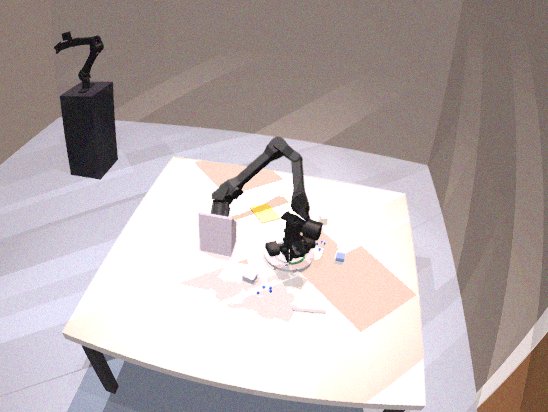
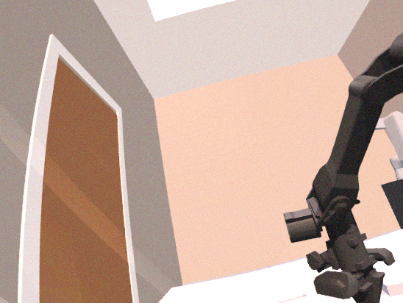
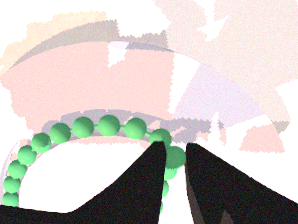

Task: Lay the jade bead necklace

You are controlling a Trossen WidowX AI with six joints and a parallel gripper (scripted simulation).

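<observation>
Right now my gripper tip is 60 mm to the right of the round white bead board, 10 mm past it and 10 mm above it. The rest, counted from my gripper tip: thin rod: 220 mm to the right, 110 mm ahead, 20 mm below; then blue block: 210 mm ahead, 90 mm to the left, 10 mm below; then cream block: 310 mm to the left, 120 mm ahead.
</observation>
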